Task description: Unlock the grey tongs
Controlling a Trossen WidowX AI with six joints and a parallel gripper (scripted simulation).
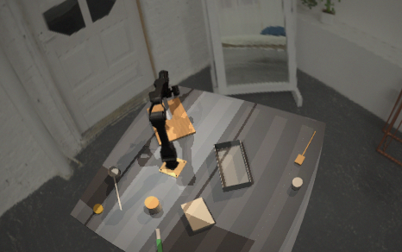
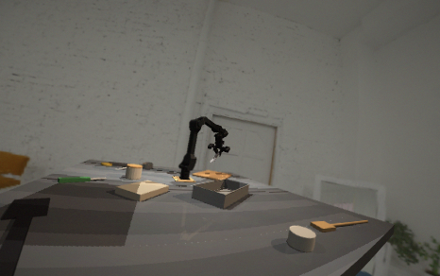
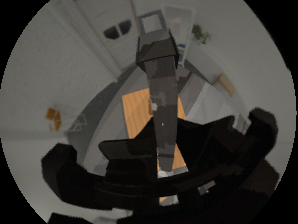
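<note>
Right now the wooden board is 160 mm below my gripper tip, 30 mm to the right of it and 20 mm ahead of it. From my gripper tip the other things lie so: white cylinder (980 mm ahead, 150 mm below, 130 mm to the right); then metal roasting tin (570 mm ahead, 170 mm to the right, 140 mm below).
</note>
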